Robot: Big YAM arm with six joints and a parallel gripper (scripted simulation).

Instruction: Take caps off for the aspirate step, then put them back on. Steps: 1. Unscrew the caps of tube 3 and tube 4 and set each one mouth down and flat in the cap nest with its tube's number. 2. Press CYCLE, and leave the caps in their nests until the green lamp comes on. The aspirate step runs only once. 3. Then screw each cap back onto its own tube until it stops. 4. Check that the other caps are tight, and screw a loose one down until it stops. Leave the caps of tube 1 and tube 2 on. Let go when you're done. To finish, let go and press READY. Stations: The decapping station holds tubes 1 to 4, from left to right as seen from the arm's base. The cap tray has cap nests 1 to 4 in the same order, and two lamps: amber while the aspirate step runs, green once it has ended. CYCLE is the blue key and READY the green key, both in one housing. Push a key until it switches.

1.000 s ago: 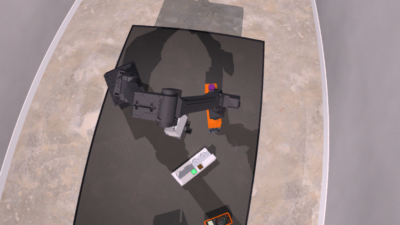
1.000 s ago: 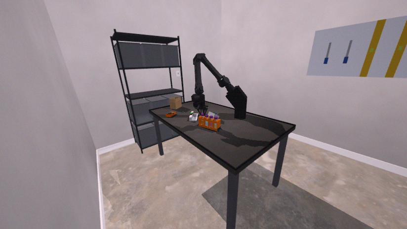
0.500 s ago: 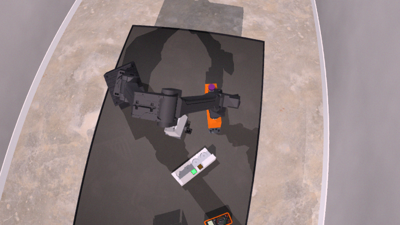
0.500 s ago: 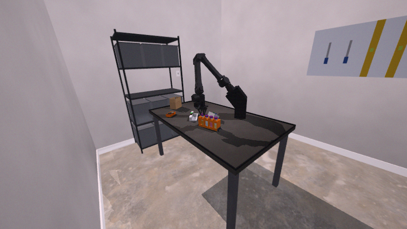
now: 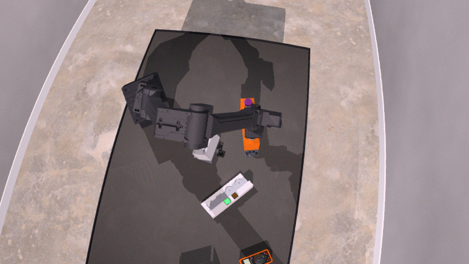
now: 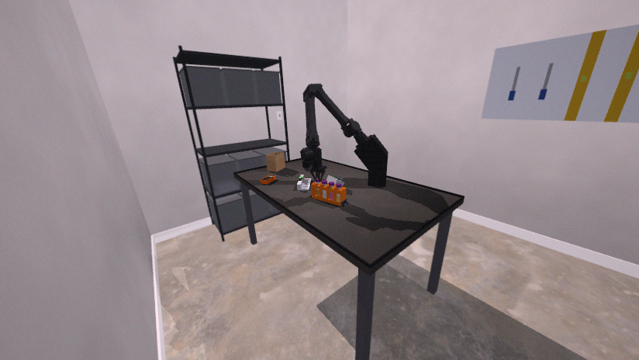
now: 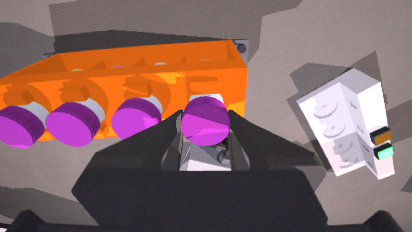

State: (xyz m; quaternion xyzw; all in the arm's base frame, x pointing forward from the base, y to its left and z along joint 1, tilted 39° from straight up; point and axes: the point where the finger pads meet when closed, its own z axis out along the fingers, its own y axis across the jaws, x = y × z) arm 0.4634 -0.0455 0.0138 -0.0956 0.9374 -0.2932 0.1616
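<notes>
My gripper is now right at the cap. Also, from my hand: green key: 220 mm behind, 50 mm to the right, 50 mm below; blue key: 210 mm behind, 50 mm below; key housing: 200 mm behind, 70 mm below, 30 mm to the right.
</notes>
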